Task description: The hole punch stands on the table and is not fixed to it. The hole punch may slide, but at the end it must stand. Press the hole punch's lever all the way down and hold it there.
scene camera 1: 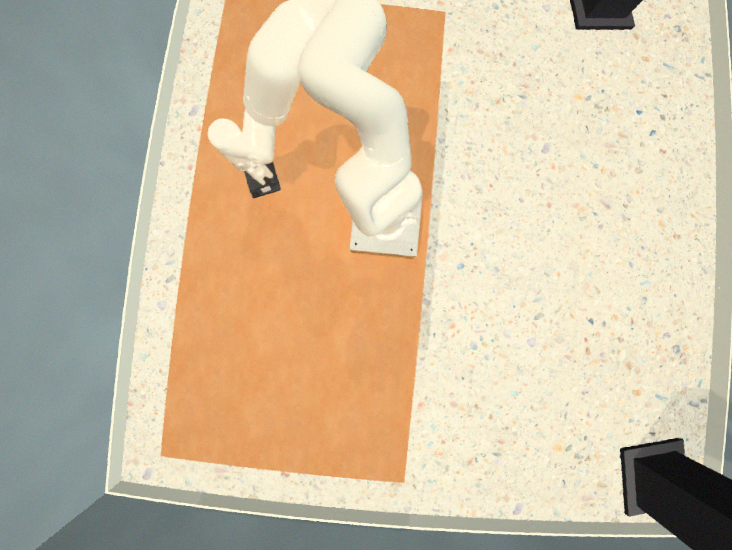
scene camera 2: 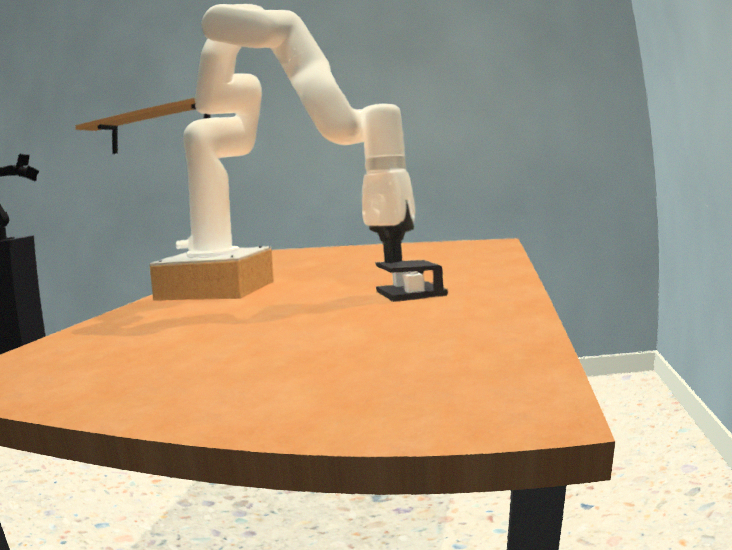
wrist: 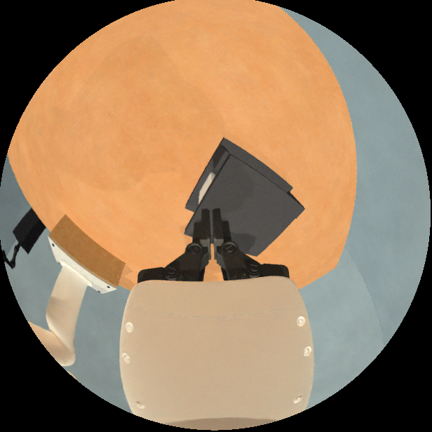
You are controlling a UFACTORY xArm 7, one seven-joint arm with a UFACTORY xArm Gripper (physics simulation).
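Frame: origin at the arm's base, x down, y right, z back, level; millimetres.
Where they show: gripper, fingertip midpoint: (scene camera 1: 265, 180) (scene camera 2: 393, 261); arm's base, origin of the base link: (scene camera 2: 212, 254).
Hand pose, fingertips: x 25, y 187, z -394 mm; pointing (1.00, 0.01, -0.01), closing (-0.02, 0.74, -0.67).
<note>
Each offset is from my fingertips to the top centre of the thing. Level surfaces: height alone.
The hole punch @[dx -1, dy +33, dz -28 mm] (scene camera 1: 255, 187) (scene camera 2: 440, 280) stands upright on the table @[dx +58 mm] (scene camera 1: 284, 331) (scene camera 2: 331, 378) (wrist: 130, 100). It has a dark base plate, white blocks between base and lever, and a post at one end. Its dark lever @[dx -1, dy +33, dz -23 mm] (scene camera 2: 414, 265) (wrist: 250, 200) lies about level, nearly parallel to the base in scene camera 2. My gripper (scene camera 2: 392, 260) (wrist: 211, 219) is shut and empty. It points down, and its fingertips are at the top of the lever, near the end away from the post; they look to touch it. The fingertips' exact contact is partly hidden.
The arm's base stands on a wooden block (scene camera 2: 195, 280) (wrist: 90, 247) on the same table, to the left in scene camera 2. A wooden shelf (scene camera 2: 142, 114) is on the wall behind. A black stand (scene camera 2: 20, 283) is at the far left.
</note>
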